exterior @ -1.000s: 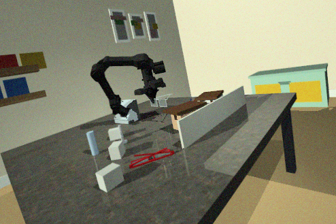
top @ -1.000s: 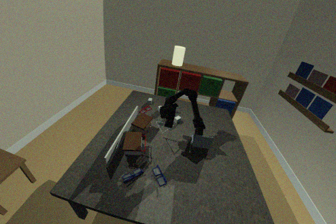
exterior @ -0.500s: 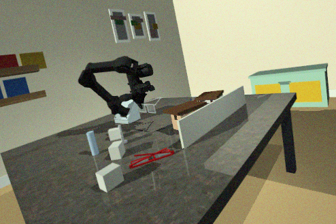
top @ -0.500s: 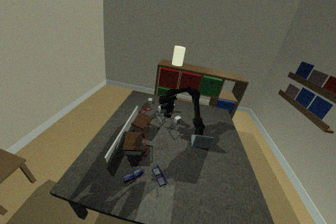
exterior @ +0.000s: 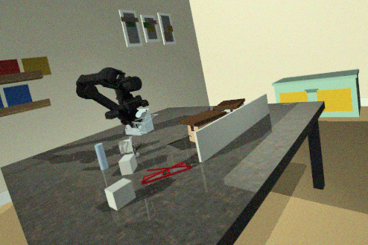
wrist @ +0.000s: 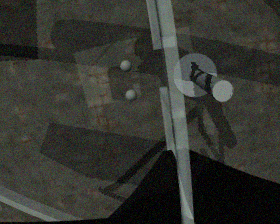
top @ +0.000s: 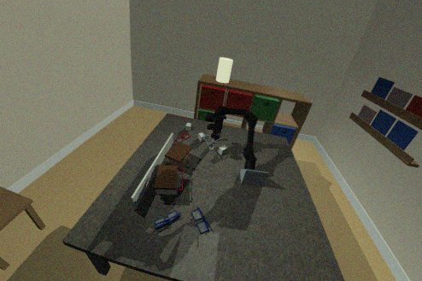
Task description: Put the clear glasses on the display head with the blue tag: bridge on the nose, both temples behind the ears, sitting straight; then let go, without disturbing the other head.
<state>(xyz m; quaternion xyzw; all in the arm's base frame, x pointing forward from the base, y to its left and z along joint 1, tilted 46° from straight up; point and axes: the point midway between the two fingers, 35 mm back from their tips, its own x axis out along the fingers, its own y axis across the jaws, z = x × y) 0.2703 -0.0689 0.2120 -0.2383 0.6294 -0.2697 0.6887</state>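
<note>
The pale blue cylinder lies 1 cm behind my gripper tip, 16 cm to the right of it and 7 cm below it. From my gripper tip the other things lie so: long white panel: 35 cm ahead, 31 cm to the left, 6 cm below.
</note>
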